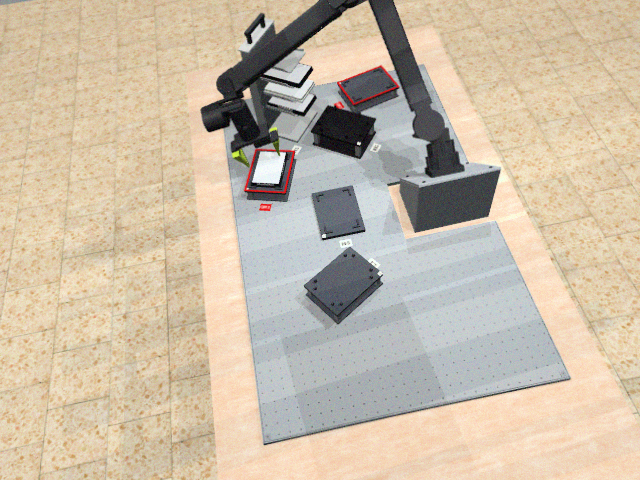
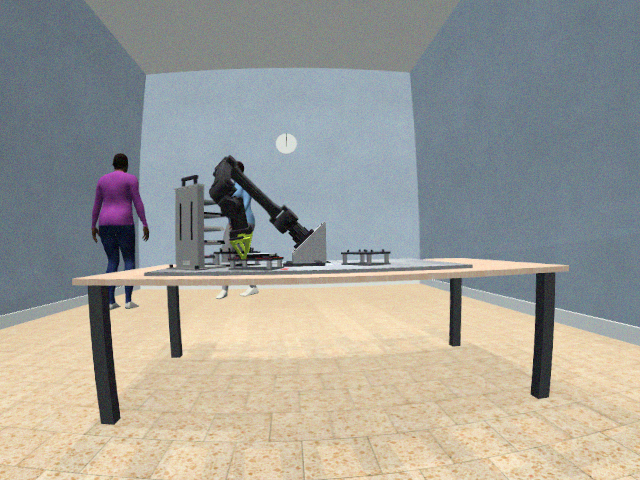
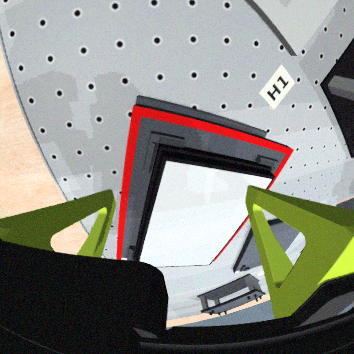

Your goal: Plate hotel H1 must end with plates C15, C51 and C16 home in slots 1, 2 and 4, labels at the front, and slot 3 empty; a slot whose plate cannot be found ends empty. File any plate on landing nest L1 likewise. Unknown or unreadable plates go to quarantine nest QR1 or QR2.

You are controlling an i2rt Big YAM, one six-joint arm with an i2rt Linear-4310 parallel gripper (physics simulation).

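Pixels of known places: gripper, fingertip midpoint: (image 1: 264, 160) (image 2: 245, 256) (image 3: 178, 195); arm's base, link origin: (image 1: 444, 172) (image 2: 305, 239).
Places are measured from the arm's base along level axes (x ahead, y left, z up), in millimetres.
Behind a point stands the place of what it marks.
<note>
A white-topped plate with black edges (image 1: 268, 167) {x 472, y -156, z -53 mm} (image 3: 200, 215) {x 468, y -177, z -53 mm} lies on a red-rimmed nest (image 1: 265, 196) {x 493, y -91, z -103 mm} (image 3: 127, 185) {x 518, y -199, z -67 mm}. No label is readable on it, and the nest's red tag is too blurred to read. My gripper (image 1: 263, 160) {x 484, y -192, z -60 mm} (image 2: 242, 256) {x 484, y -192, z -60 mm} (image 3: 178, 195) {x 484, y -192, z -60 mm} is open and empty, pointing down at the hotel-side end of this nest, with one finger towards each long side of the plate. Plate hotel H1 (image 1: 256, 38) {x 448, y -401, z 201 mm} (image 2: 189, 227) {x 471, y -406, z 46 mm} stands behind the arm. Stacked light plates (image 1: 290, 89) {x 378, y -351, z 53 mm} show on its shelves; their labels and exact slots cannot be told.
A second red-rimmed nest (image 1: 368, 85) {x 131, y -458, z -67 mm} at the back bears no plate. A black raised stand (image 1: 343, 124) {x 235, y -280, z -47 mm} is right of the hotel. A low dark nest (image 1: 338, 211) {x 291, y 7, z -95 mm} without a plate and a dark raised stand (image 1: 343, 284) {x 310, y 264, z -57 mm} lie nearer the front. People stand behind the table.
</note>
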